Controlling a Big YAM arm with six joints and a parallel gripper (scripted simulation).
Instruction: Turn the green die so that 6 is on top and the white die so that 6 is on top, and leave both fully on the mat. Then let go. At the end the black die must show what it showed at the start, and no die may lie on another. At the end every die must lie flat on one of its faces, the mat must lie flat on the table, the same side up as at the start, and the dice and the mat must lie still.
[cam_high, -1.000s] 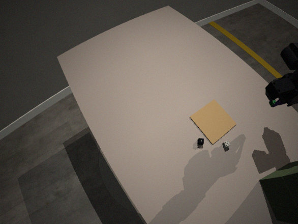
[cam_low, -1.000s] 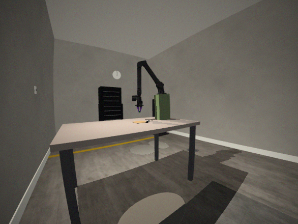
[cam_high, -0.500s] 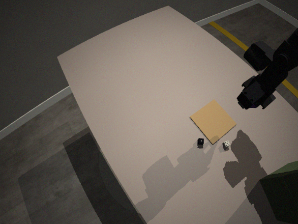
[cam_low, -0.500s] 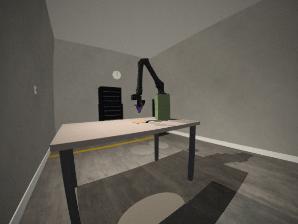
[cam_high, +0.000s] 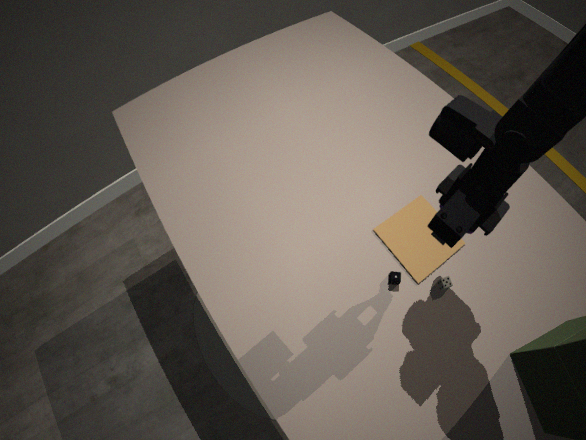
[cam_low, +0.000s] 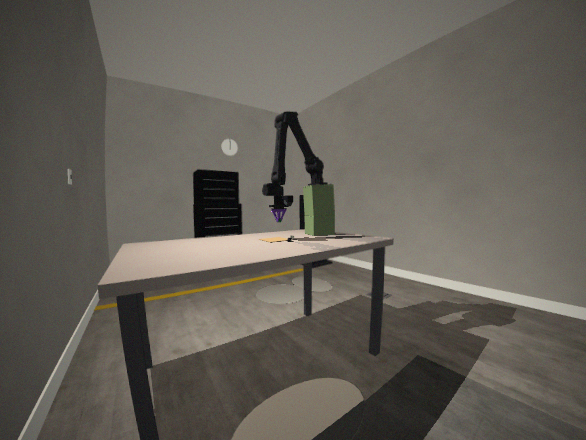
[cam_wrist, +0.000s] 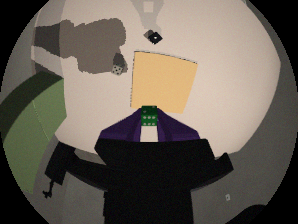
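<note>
The tan mat is 3 cm ahead of my hand and 11 cm below it. Round my hand: black die (11 cm to the left, 10 cm below); then green die (right at my hand); then white die (7 cm behind, 4 cm to the left, 10 cm below).
</note>
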